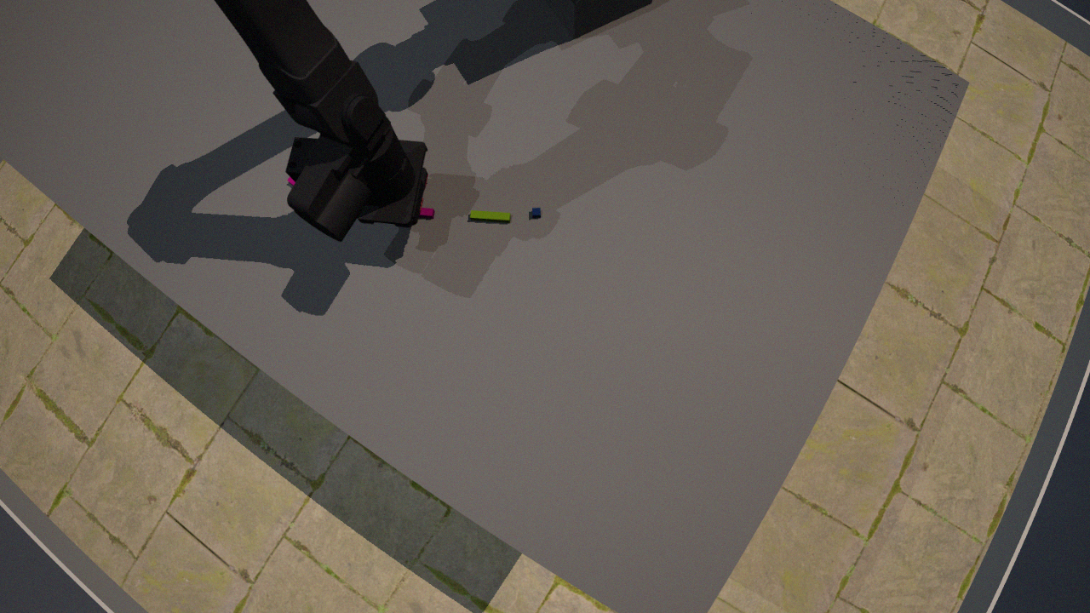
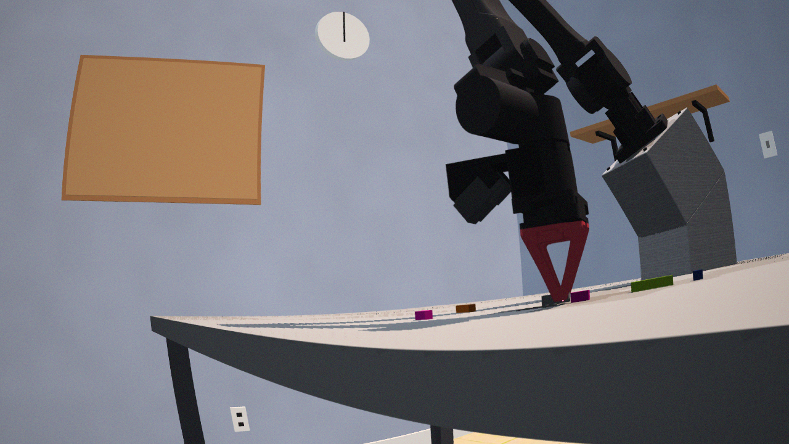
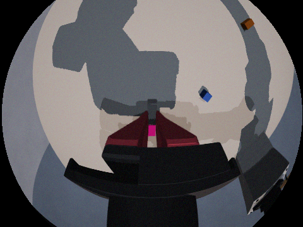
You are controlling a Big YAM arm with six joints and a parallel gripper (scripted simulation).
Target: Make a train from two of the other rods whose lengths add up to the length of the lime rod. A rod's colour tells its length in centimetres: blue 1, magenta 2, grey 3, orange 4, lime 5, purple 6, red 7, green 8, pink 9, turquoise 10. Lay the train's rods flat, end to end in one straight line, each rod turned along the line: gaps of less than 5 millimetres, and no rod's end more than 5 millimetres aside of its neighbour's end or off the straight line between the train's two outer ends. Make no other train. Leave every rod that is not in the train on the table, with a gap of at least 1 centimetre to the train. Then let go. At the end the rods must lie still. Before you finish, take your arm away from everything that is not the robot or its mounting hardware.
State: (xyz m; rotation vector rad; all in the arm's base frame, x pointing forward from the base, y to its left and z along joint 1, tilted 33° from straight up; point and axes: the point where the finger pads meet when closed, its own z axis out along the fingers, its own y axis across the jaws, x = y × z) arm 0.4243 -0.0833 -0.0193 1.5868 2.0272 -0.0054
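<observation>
Now: the grey rod 10 mm to the right of my hand and 10 mm below it. From my hand the other things lie so: lime rod: 20 mm behind, 100 mm to the left, 10 mm below; then orange rod: 110 mm behind, 180 mm to the right, 10 mm below.
</observation>
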